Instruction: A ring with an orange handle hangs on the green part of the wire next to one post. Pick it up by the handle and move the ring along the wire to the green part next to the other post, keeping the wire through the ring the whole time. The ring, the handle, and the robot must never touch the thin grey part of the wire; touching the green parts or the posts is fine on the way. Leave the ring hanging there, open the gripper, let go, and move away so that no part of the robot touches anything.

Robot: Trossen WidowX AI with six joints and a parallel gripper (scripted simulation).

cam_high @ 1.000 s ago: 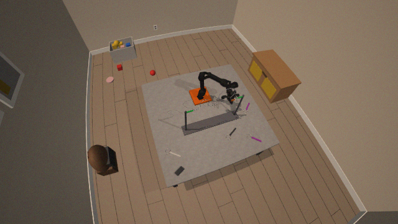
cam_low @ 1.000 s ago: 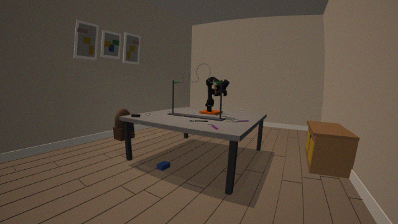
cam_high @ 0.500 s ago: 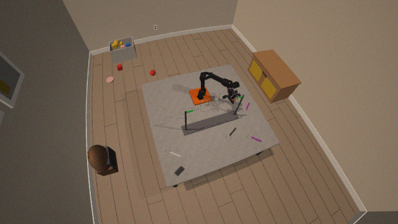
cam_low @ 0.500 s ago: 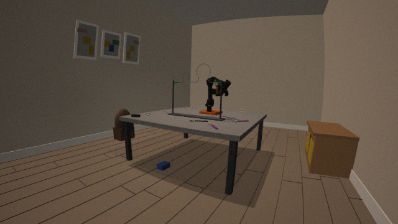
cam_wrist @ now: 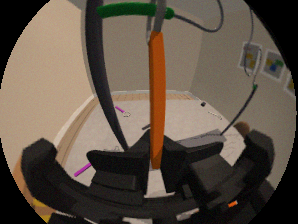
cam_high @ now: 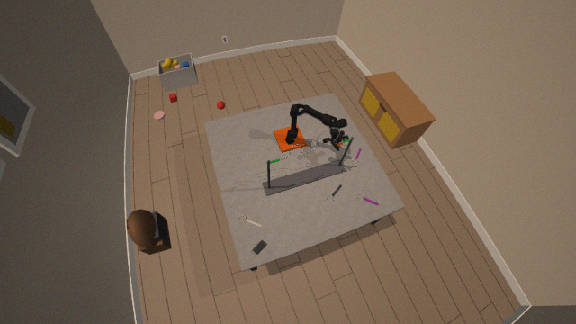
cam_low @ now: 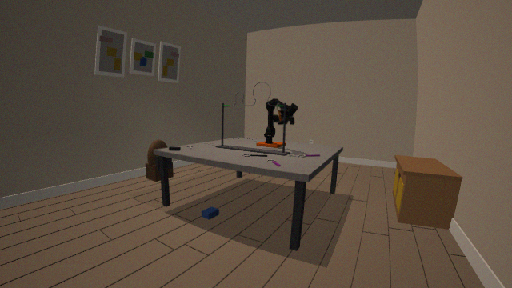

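The ring with orange handle is 90 mm above my gripper tip. Round my gripper tip: dark block (780 mm to the right, 290 mm ahead, 220 mm below).
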